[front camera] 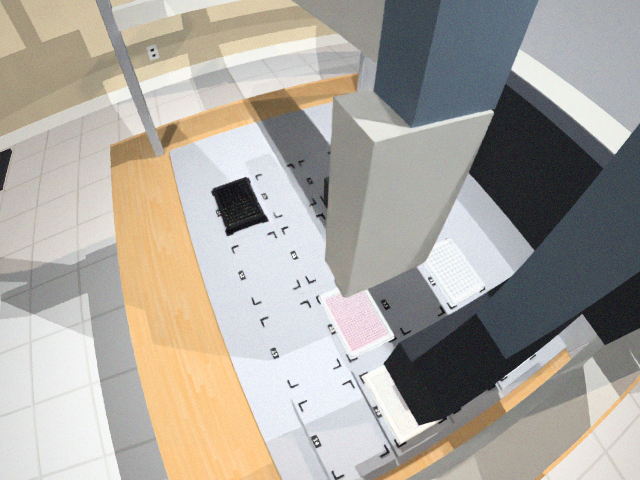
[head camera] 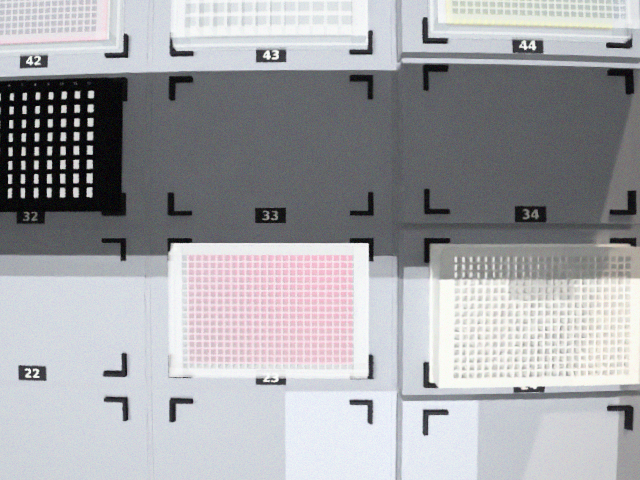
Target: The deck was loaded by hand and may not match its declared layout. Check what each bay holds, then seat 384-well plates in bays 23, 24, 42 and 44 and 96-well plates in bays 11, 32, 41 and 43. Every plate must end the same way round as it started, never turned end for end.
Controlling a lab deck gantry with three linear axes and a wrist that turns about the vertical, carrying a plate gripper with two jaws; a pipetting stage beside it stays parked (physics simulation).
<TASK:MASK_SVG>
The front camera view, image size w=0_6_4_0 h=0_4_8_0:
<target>gripper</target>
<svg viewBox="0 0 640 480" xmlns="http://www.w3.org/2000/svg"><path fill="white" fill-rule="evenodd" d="M582 313L580 312L553 331L505 359L476 313L508 281L508 278L455 312L399 342L384 362L384 366L394 382L392 387L406 411L410 410L418 426L446 418L482 394L549 343Z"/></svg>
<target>pink 384-well plate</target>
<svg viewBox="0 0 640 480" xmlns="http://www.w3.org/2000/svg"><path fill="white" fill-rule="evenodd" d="M319 295L318 299L350 360L395 338L368 289L349 298L343 298L338 288Z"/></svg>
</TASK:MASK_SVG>
